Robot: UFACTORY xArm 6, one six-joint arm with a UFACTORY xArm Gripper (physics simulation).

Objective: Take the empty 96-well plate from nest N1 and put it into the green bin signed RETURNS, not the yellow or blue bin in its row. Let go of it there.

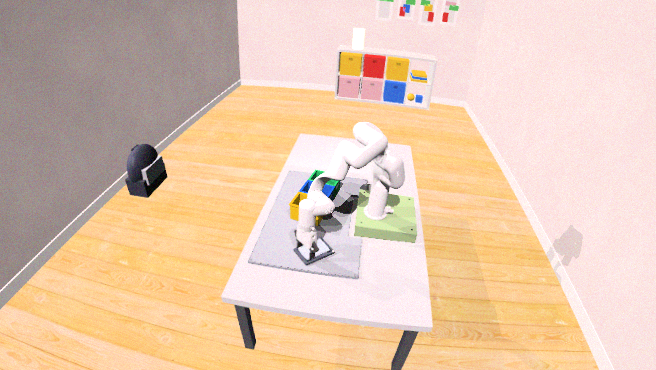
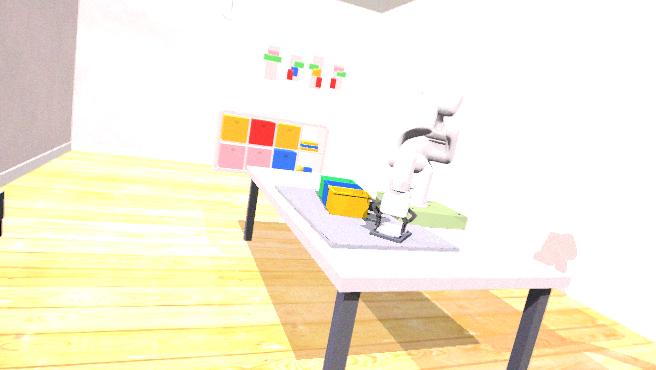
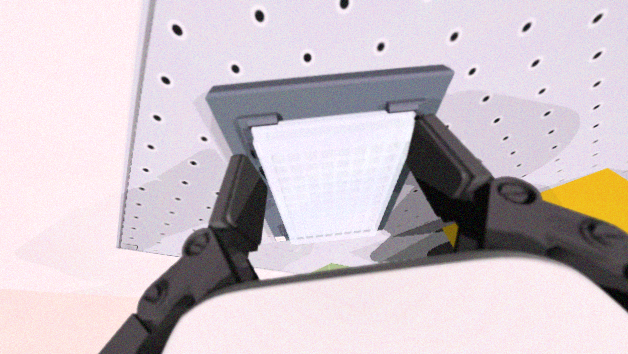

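Where they show: gripper, fingertip midpoint: [image 1: 305,252] [image 2: 389,230] [image 3: 330,156]; arm's base, link origin: [image 1: 375,212] [image 2: 414,203].
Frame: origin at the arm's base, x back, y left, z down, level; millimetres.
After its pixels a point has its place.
The white 96-well plate [image 1: 322,246] @[x -284, y 232, z 38 mm] [image 2: 388,230] @[x -362, y 271, z 36 mm] [image 3: 335,185] @[x -344, y 260, z 35 mm] lies flat in a dark grey nest [image 1: 321,257] @[x -288, y 293, z 52 mm] [image 2: 385,237] @[x -391, y 296, z 54 mm] [image 3: 325,91] @[x -388, y 294, z 49 mm]. My gripper [image 1: 306,245] @[x -363, y 277, z 35 mm] [image 2: 391,229] @[x -363, y 277, z 35 mm] [image 3: 330,156] @[x -363, y 277, z 35 mm] is open and points down, with one finger at each long side of the plate. The fingertips are low, close to the plate's edges; whether they touch it I cannot tell. The green bin [image 1: 316,174] @[x -324, y -336, z -20 mm] [image 2: 323,186] @[x -359, y -262, z -2 mm] stands at the far end of the bin row; its inside is mostly hidden and its sign cannot be read.
The blue bin [image 1: 330,190] @[x -242, y -140, z -39 mm] [image 2: 325,195] @[x -397, y -165, z 20 mm] stands between the green bin and the yellow bin [image 1: 294,210] @[x -434, y 7, z -4 mm] [image 2: 347,203] @[x -396, y 22, z 4 mm] [image 3: 595,197] @[x -432, y 8, z 39 mm], which is nearest to the nest. They stand on a grey perforated board [image 1: 270,250] @[x -537, y 251, z 61 mm] [image 2: 345,240] @[x -565, y 297, z 62 mm] [image 3: 280,35] @[x -396, y 321, z 61 mm]. The arm's green base [image 1: 385,231] @[x 38, y 136, z 16 mm] [image 2: 440,217] @[x 46, y 137, z 23 mm] is beside it.
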